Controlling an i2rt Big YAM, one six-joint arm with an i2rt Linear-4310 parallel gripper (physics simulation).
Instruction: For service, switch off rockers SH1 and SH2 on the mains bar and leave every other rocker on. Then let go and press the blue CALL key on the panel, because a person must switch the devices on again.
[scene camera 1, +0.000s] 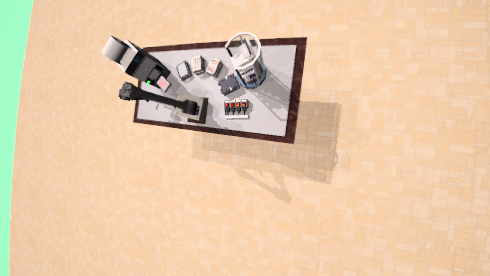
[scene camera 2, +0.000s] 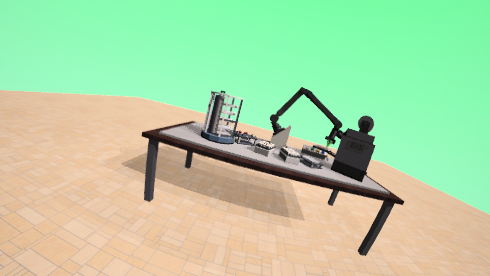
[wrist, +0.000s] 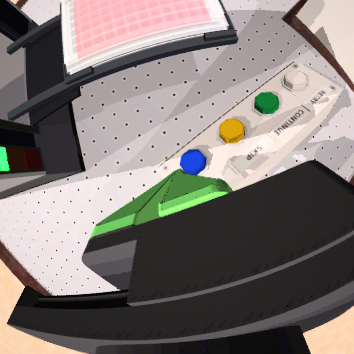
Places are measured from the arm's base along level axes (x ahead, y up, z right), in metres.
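Pixels of known places: gripper, between the fingertips: (scene camera 2: 326, 148) (wrist: 179, 176); arm's base, origin of its link: (scene camera 1: 191, 109) (scene camera 2: 279, 132).
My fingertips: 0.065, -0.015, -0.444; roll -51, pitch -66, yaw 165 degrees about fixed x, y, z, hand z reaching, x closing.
Note:
Ahead of a thing's pixels: the offset from my fingertips to its top centre, as dx, dy, dz. "spot": to the spot under its first point.
My gripper (wrist: 179, 176) (scene camera 2: 329, 141) is shut and empty. Its green fingertips sit right at the near edge of the blue key @[spot: +0.000, -0.038, +0.016] (wrist: 192, 161) on the white key panel @[-0.031, -0.024, +0.088] (wrist: 316, 105) (scene camera 2: 313, 150); I cannot tell whether they touch it. The panel also carries a yellow key @[-0.006, -0.033, +0.066] (wrist: 232, 130), a green key @[-0.011, -0.033, +0.116] (wrist: 266, 102) and a white key @[-0.017, -0.033, +0.165] (wrist: 296, 80). The mains bar (scene camera 1: 235, 116) (scene camera 2: 245, 136) lies far from the gripper near the table's middle. Its row of rockers @[spot: +0.061, -0.055, +0.818] (scene camera 1: 235, 103) glows red or orange; their positions are too small to tell.
A black machine @[+0.257, +0.348, -0.154] (scene camera 1: 136, 61) (scene camera 2: 353, 154) with a pink grid plate @[+0.124, +0.020, +0.072] (wrist: 140, 21) (scene camera 1: 163, 83) stands close to the gripper. Plate boxes @[+0.364, -0.039, +0.348] (scene camera 1: 198, 64) @[+0.353, -0.039, +0.521] (scene camera 1: 214, 67), a dark block @[+0.214, -0.032, +0.694] (scene camera 1: 228, 84) and a tall round rack (scene camera 1: 239, 34) (scene camera 2: 219, 138) stand farther along the table.

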